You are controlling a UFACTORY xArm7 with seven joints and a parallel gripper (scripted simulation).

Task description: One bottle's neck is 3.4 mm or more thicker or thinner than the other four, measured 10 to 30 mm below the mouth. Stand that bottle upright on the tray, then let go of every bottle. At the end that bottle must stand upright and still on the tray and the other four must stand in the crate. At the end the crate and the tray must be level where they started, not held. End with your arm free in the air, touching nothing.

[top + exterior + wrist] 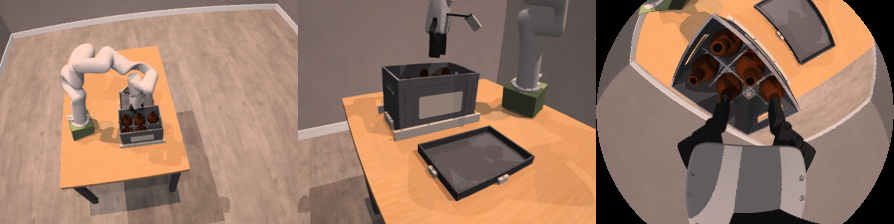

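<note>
The crate lies 16 cm below my hand and 4 cm to the right of it. Round my hand: dark tray (23 cm to the left, 23 cm below); then glass bottle (16 cm below, 9 cm ahead).
</note>
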